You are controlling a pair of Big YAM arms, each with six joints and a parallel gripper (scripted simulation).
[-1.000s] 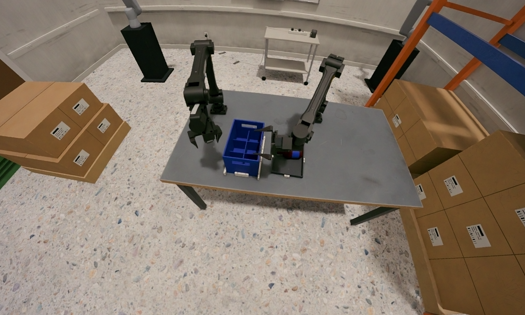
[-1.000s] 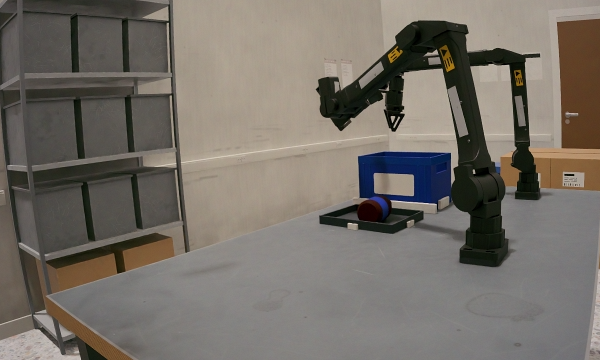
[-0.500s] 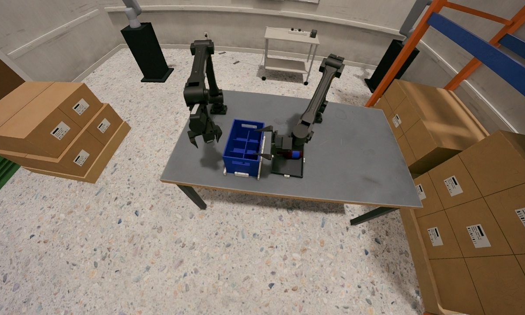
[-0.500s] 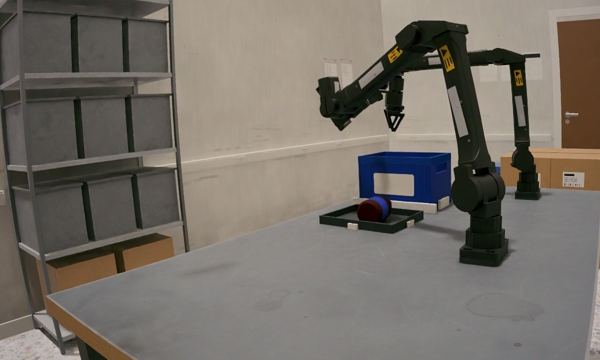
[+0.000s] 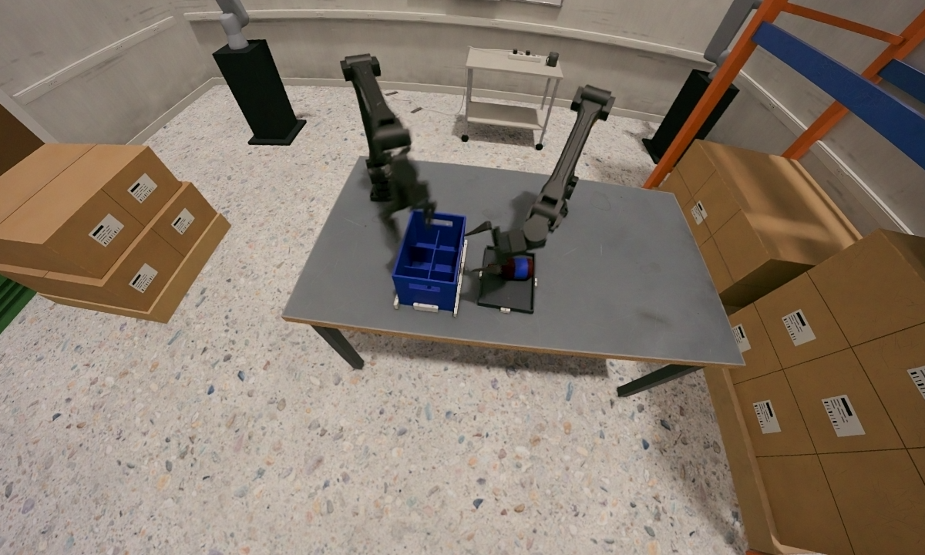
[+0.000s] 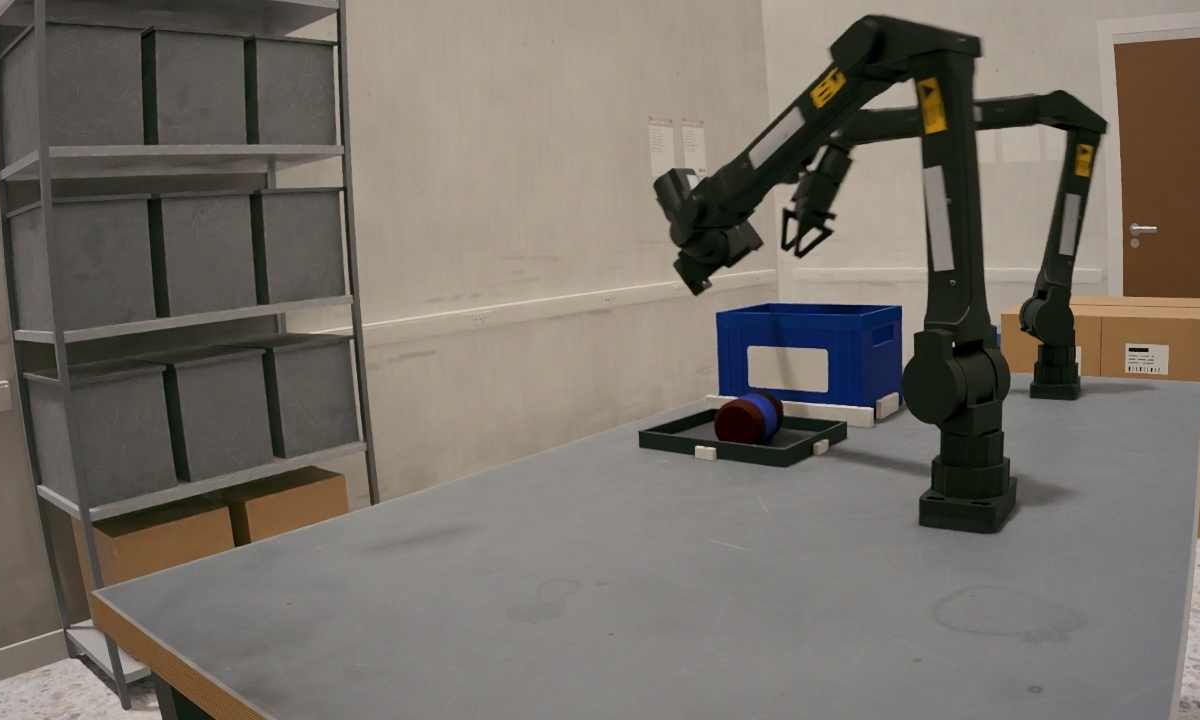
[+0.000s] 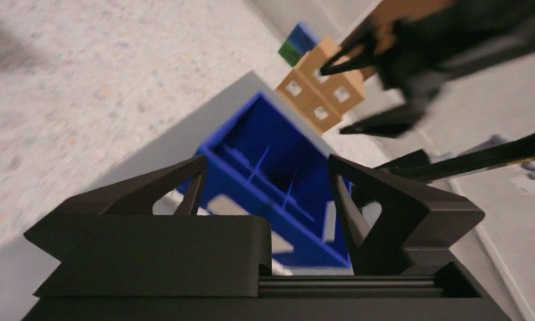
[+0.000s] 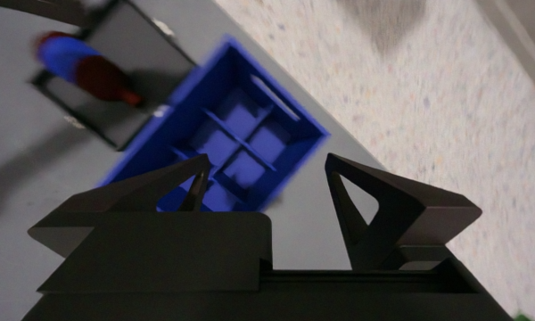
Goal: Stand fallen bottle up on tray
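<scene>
My left gripper is now 110 mm past the bottle, 150 mm to the right of it and 220 mm above it. From my left hand the other things lie so: blue crate (80 mm behind, 120 mm to the right, 170 mm below); then black tray (90 mm behind, 150 mm to the left, 240 mm below).
</scene>
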